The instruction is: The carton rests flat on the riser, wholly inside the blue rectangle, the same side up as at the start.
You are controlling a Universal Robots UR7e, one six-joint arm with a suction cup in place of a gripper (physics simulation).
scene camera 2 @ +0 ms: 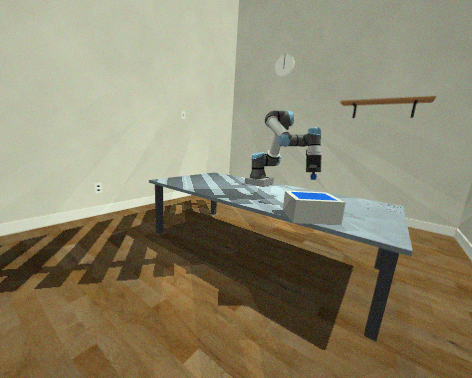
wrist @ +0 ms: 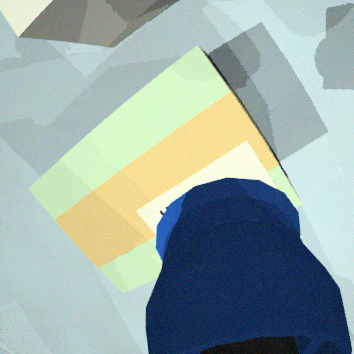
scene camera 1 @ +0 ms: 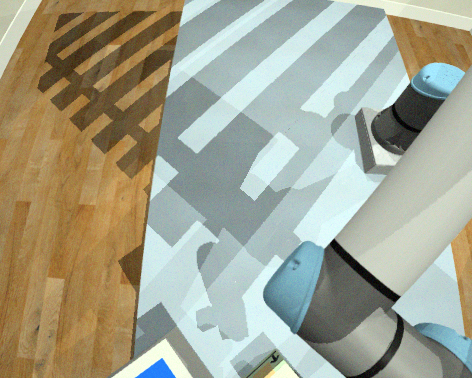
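Seen in the pictures: hand at its tool point: [scene camera 2: 313, 179] [wrist: 228, 242]; arm's base at its link origin: [scene camera 2: 257, 177] [scene camera 1: 394, 133].
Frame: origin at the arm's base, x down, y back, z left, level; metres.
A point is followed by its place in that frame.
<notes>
The carton [wrist: 140, 140] {x -0.027, y -0.497, z 0.590 m} is pale green with a tan band and a white label. It lies flat on the table, and only a corner of it [scene camera 1: 268, 369] {x -0.010, y -0.487, z 0.518 m} shows at the bottom edge of scene camera 1. My suction cup [wrist: 232, 239] [scene camera 2: 312, 176] hangs above the carton's label end, clear of it, and holds nothing. The riser [scene camera 2: 313, 214] {x 0.009, y -0.808, z 0.595 m} [scene camera 1: 159, 349] {x -0.061, y -0.694, z 0.432 m} [wrist: 88, 24] {x -0.012, y -0.567, z 0.618 m} is a cream box with the blue rectangle [scene camera 2: 314, 196] {x -0.061, y -0.714, z 0.580 m} [scene camera 1: 156, 371] {x -0.061, y -0.703, z 0.471 m} on its top. It stands beside the carton. In scene camera 2 the riser hides the carton.
The grey table [scene camera 2: 377, 225] {x 0.059, y -0.622, z 0.899 m} [scene camera 1: 272, 75] {x 0.059, y -0.308, z -0.290 m} is streaked with light and shadow. The arm's base [scene camera 2: 259, 181] {x 0.017, y -0.097, z 0.052 m} [scene camera 1: 373, 150] {x -0.002, y -0.094, z 0.049 m} is mounted at the table's far side. Its links [scene camera 1: 347, 292] reach over the table's right part. The floor is wood.
</notes>
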